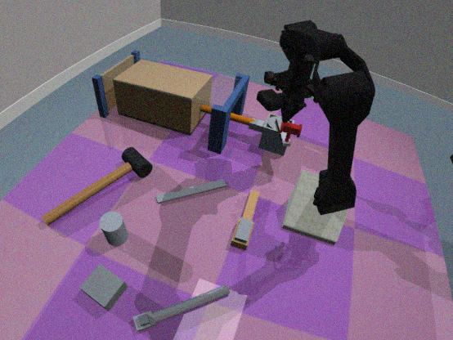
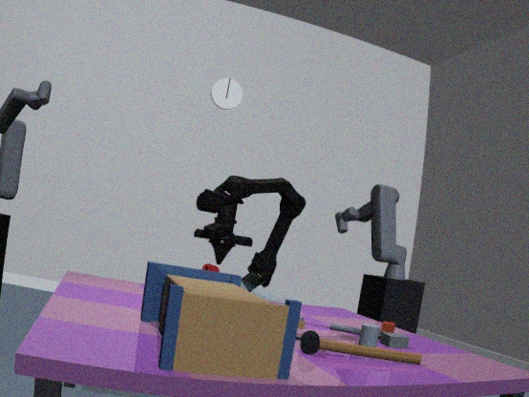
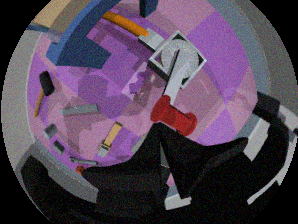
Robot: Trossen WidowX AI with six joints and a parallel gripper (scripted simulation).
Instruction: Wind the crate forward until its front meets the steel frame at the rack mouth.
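Right now my gripper tip is 2 cm past the red knob, 2 cm to the left of it and 4 cm above it. Also, from my gripper tip: grey winch: 12 cm to the right, 14 cm below; then blue frame: 17 cm ahead, 11 cm to the right, 7 cm below; then grey crank handle: 1 cm behind, 5 cm to the right, 7 cm below.
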